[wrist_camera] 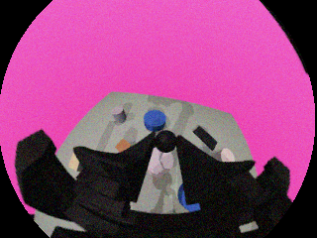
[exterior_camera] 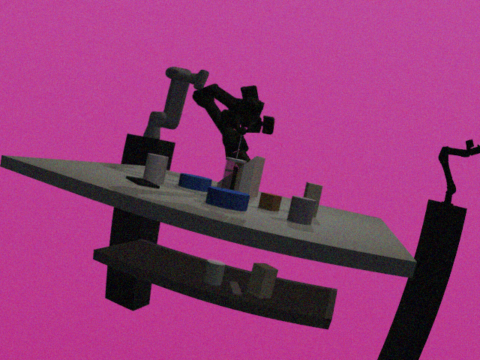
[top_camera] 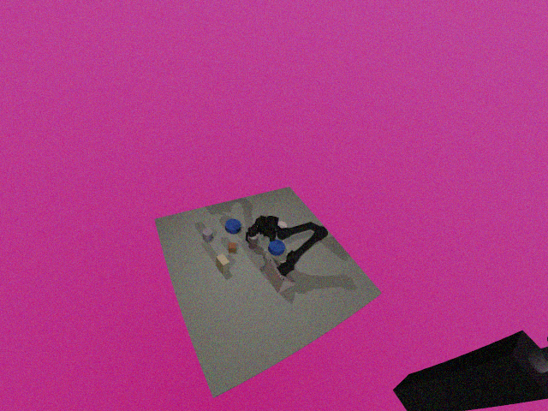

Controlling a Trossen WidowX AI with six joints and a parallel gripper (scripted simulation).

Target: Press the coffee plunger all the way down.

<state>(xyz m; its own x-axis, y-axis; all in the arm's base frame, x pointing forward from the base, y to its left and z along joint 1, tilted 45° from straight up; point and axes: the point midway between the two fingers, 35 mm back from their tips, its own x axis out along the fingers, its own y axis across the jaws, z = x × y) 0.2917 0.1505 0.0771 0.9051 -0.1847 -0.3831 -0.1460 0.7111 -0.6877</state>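
The coffee press is 120 mm below my gripper tip. Round my gripper tip: white cylinder (270 mm to the right, 190 mm below, 40 mm ahead); black flat slab (240 mm to the right, 230 mm below, 180 mm ahead); brown cube (210 mm below, 150 mm to the left, 10 mm ahead).
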